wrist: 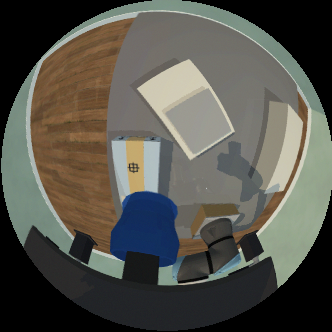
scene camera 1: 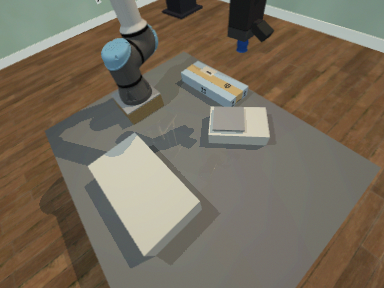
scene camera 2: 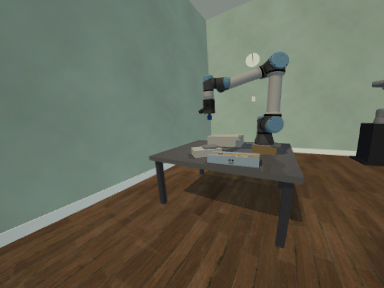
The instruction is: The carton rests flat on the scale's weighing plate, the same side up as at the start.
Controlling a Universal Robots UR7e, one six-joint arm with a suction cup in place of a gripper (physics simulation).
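Places are measured from the arm's base along level axes (x left, y back, z up), in metres.
Pixels of known places: hand, tool point: point(wrist: 148, 212) point(scene camera 1: 241, 49) point(scene camera 2: 209, 119); arm's base, link origin: point(wrist: 215, 227) point(scene camera 1: 136, 94) point(scene camera 2: 263, 143).
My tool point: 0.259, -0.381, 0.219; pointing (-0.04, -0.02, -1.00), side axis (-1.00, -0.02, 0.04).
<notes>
For each thing: its top centre in the pictures, then the offset to it from my tool point, as dx, dy, dz. Level surfaces: height alone.
- carton, top centre: point(wrist: 136, 192) point(scene camera 1: 212, 78) point(scene camera 2: 233, 154) +0.067, +0.189, -0.240
- scale, top centre: point(wrist: 192, 106) point(scene camera 1: 238, 118) point(scene camera 2: 205, 146) -0.070, -0.072, -0.221
- large cream box, top centre: point(scene camera 1: 138, 182) point(wrist: 289, 154) point(scene camera 2: 225, 135) -0.509, -0.011, -0.187
- grey table, surface height: dz -0.296
The carton point(scene camera 1: 209, 84) point(scene camera 2: 233, 160) point(wrist: 151, 160), pale blue with a tan tape strip, lies flat on the table beside the scale, apart from it, with its taped face up. The scale point(scene camera 1: 257, 120) point(scene camera 2: 199, 152) point(wrist: 165, 90) is a low cream block; its grey weighing plate point(scene camera 1: 229, 119) point(wrist: 197, 122) is bare and lies toward one end. My gripper point(scene camera 1: 242, 49) point(scene camera 2: 209, 118) point(wrist: 145, 225), a blue suction cup, hangs high above the table, holds nothing and is open. In the wrist view the cup hides the near end of the carton.
A large cream box point(scene camera 1: 145, 195) point(scene camera 2: 225, 140) point(wrist: 287, 145) lies on the grey table point(scene camera 1: 280, 200) on the far side of the scale from the carton. The arm's base block point(scene camera 1: 145, 108) point(scene camera 2: 265, 149) point(wrist: 217, 210) stands at the table's edge. The carton lies close to another table edge.
</notes>
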